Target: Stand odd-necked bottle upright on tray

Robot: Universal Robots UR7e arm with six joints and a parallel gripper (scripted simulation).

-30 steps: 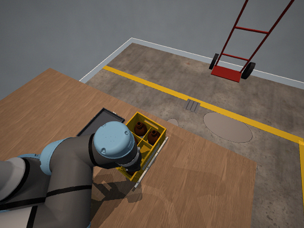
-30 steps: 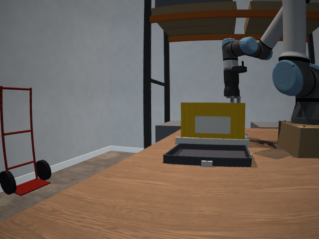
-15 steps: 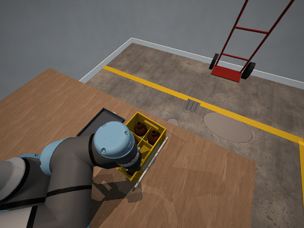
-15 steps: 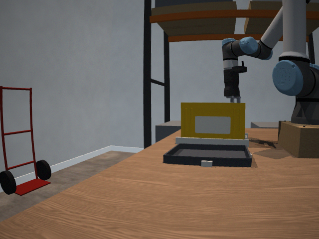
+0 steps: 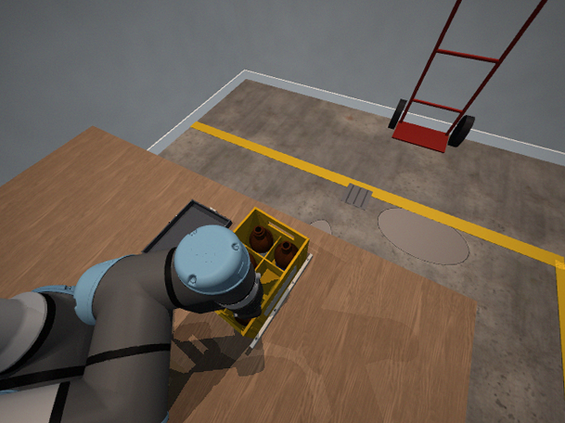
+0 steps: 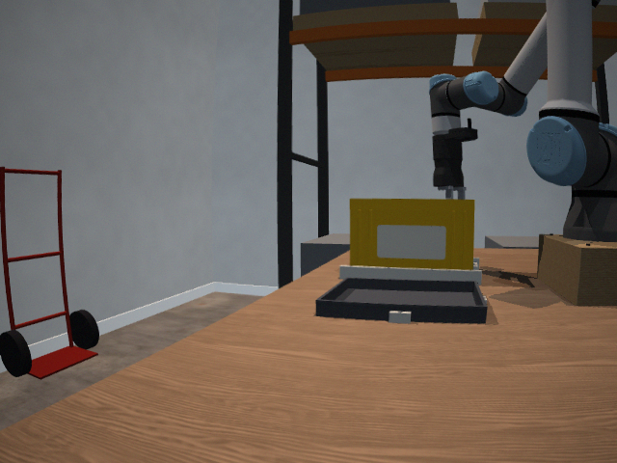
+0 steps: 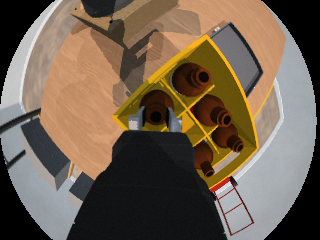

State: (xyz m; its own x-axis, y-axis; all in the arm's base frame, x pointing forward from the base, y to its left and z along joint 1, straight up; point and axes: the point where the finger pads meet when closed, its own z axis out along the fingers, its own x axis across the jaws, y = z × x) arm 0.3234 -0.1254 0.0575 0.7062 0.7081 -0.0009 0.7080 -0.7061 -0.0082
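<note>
Right now my hand is 70 mm above the glass bottle. From my hand the other things lie so: dark tray 340 mm to the left, 150 mm below, 70 mm ahead; then yellow crate 90 mm ahead, 80 mm below, 50 mm to the left.
</note>
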